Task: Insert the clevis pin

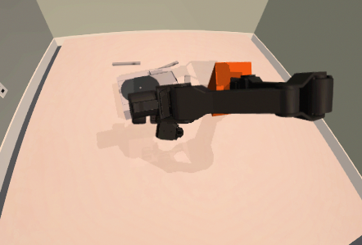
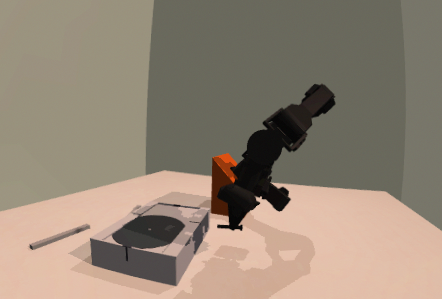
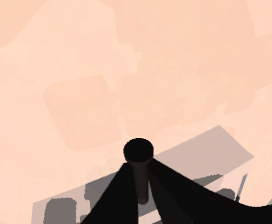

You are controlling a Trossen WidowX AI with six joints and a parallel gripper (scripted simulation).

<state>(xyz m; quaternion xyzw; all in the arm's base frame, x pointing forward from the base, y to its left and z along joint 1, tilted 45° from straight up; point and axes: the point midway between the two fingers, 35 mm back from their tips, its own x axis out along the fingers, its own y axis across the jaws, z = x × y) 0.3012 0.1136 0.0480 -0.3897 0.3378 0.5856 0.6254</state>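
Right now my gripper tip is 10 mm to the left of the steel clevis pin. Also, from my gripper tip: steel tray 30 mm ahead, 170 mm to the right, 30 mm below; thin grey bar 150 mm ahead, 400 mm to the right, 70 mm below; dark flat disc 70 mm ahead, 170 mm to the right, 20 mm below.
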